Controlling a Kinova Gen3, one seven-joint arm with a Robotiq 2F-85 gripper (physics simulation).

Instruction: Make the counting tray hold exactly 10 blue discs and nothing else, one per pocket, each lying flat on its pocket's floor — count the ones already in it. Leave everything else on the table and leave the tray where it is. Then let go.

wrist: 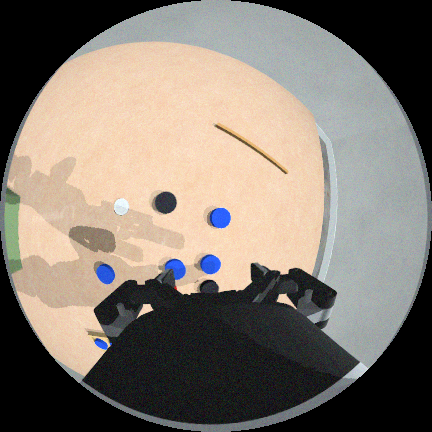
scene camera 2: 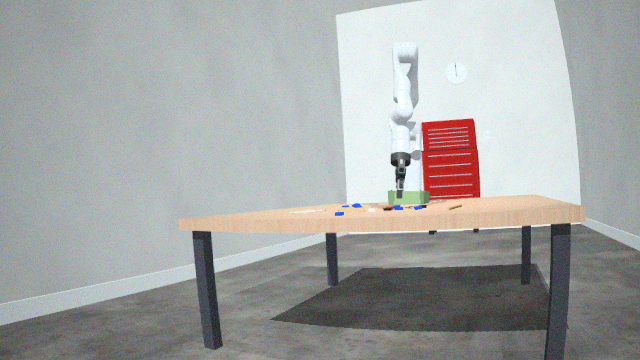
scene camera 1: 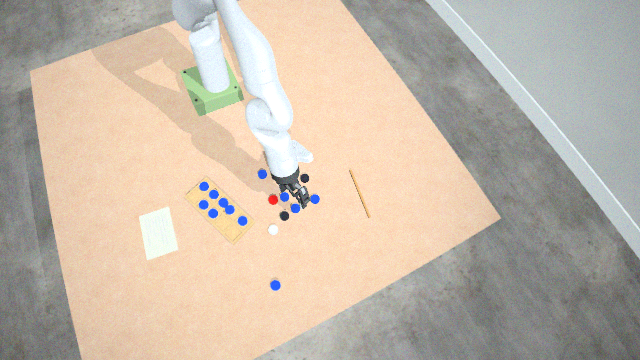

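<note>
The wooden counting tray (scene camera 1: 233,237) (wrist: 91,332) holds several blue discs. Two of them, one disc (scene camera 1: 223,202) and its neighbour (scene camera 1: 229,209), crowd together; I cannot tell whether each lies flat. Empty pockets show toward its near end. My gripper (scene camera 1: 295,198) (scene camera 2: 399,196) (wrist: 212,274) is open and empty, pointing down a little above the table among loose discs. A blue disc (scene camera 1: 295,208) (wrist: 210,264) shows between the fingertips in the wrist view. Other loose blue discs are one beside it (scene camera 1: 284,196) (wrist: 175,269), a right one (scene camera 1: 315,199) (wrist: 220,218), a back one (scene camera 1: 262,174) (wrist: 105,273) and a front one (scene camera 1: 275,285) (scene camera 2: 339,213).
Near the gripper lie a red disc (scene camera 1: 273,199), a black disc (scene camera 1: 284,216) (wrist: 209,287), another black disc (scene camera 1: 304,178) (wrist: 165,202), a white disc (scene camera 1: 273,229) and a small white disc (wrist: 121,206). A pencil-like stick (scene camera 1: 359,194) (wrist: 252,146) lies right, a paper sheet (scene camera 1: 158,233) left.
</note>
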